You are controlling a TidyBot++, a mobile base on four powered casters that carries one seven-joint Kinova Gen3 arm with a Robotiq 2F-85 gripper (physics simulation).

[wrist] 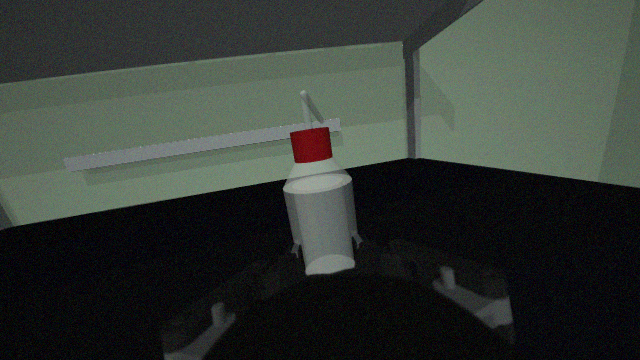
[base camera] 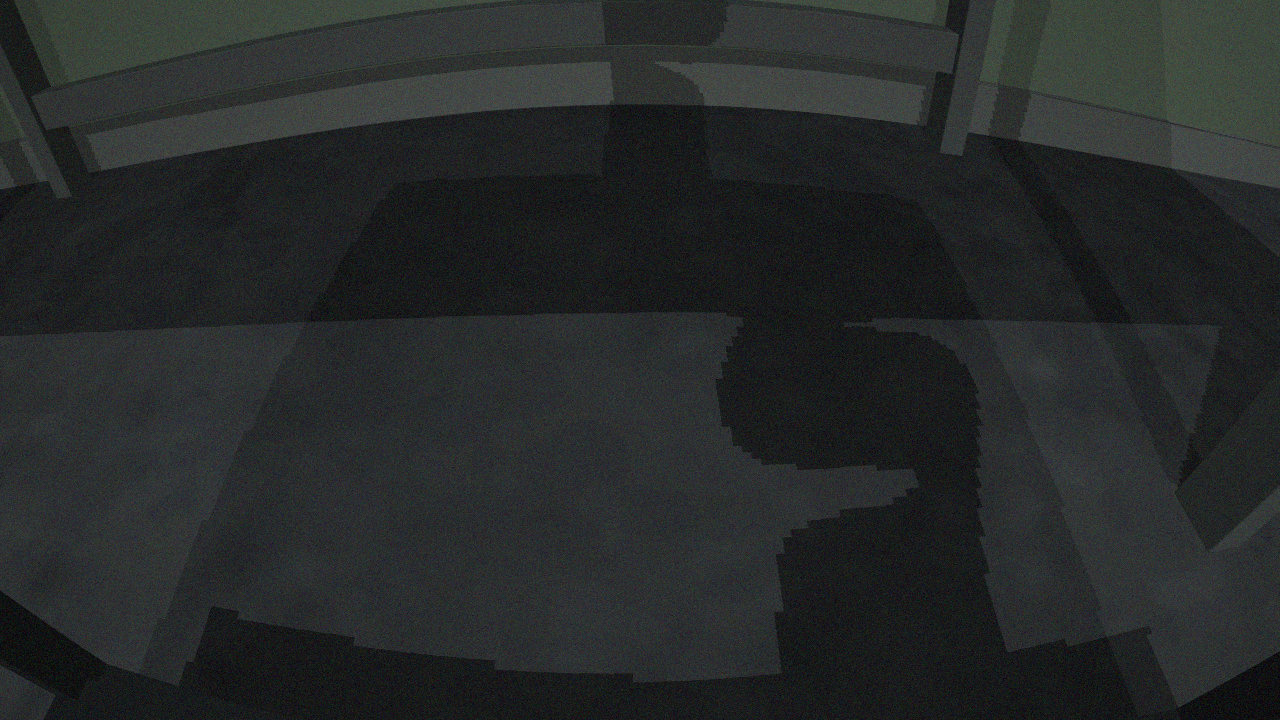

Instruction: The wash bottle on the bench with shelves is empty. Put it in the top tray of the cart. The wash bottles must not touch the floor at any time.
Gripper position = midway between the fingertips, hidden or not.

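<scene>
The gripper appears in the wrist view [327,245], and a wash bottle is visible in the wrist view [319,197] too. As for the base camera view, the gripper is out of frame there, and the bottle is likewise out of frame in the base camera view.
</scene>
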